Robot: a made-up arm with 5 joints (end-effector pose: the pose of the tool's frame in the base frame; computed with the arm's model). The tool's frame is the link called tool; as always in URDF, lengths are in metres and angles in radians. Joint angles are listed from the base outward.
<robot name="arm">
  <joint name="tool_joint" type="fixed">
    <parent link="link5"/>
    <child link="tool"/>
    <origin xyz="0 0 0" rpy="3.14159 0 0"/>
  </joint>
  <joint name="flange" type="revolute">
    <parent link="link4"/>
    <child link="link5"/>
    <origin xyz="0.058 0 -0.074"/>
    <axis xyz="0 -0.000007 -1"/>
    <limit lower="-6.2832" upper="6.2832"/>
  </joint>
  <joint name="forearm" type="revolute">
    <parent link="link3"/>
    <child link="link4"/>
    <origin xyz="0.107 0 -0.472"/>
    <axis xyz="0 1 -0.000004"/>
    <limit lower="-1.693" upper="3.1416"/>
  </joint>
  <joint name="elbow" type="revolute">
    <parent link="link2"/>
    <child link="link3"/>
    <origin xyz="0.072 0 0.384"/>
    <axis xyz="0 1 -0.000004"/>
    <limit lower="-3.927" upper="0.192"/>
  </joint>
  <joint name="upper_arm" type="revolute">
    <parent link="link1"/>
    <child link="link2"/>
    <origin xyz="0 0 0"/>
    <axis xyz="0 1 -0.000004"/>
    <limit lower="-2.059" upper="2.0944"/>
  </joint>
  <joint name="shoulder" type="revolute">
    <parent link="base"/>
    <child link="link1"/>
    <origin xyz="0 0 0.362"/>
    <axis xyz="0 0 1"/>
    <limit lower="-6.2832" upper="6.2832"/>
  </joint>
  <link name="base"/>
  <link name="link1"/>
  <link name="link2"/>
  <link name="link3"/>
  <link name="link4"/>
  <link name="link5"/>
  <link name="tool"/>
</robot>
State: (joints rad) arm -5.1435 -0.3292 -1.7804 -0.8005 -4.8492
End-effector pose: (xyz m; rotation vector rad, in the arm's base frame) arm 0.1064 0.2314 1.1680 -0.2321 0.0344 -0.5654
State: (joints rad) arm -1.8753 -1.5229 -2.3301 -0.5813 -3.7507
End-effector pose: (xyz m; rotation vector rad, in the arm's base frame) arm 0.2568 0.8170 0.7045 -0.9664 -1.3168 -2.0491
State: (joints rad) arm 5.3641 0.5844 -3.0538 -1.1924 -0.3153
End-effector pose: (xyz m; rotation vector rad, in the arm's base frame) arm 0.2396 -0.3140 1.1139 -0.5790 0.1803 1.8581
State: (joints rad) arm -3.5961 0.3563 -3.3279 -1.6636 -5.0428
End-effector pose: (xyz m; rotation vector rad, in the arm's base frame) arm -0.0877 0.0428 1.1279 1.1441 1.0102 0.6314
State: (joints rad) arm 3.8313 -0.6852 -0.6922 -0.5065 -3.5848
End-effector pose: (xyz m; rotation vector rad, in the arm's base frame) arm -0.2693 -0.2221 0.7972 1.4677 0.9334 -2.3733
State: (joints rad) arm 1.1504 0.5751 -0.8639 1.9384 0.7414
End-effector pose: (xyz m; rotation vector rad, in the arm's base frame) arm 0.1747 0.3907 0.1711 1.5434 0.3201 -0.9978
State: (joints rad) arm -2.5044 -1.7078 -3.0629 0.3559 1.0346
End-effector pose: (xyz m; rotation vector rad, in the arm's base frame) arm 0.7579 0.5610 0.2128 0.2790 1.3858 1.4186
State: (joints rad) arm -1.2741 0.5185 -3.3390 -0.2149 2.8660
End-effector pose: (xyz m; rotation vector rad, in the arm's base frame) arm 0.0732 -0.2395 1.2212 0.0563 0.1032 -1.5481
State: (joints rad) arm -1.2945 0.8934 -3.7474 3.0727 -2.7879
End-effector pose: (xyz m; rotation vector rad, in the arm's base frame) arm 0.1135 -0.4004 0.9447 -2.1600 -1.9990 -0.1464
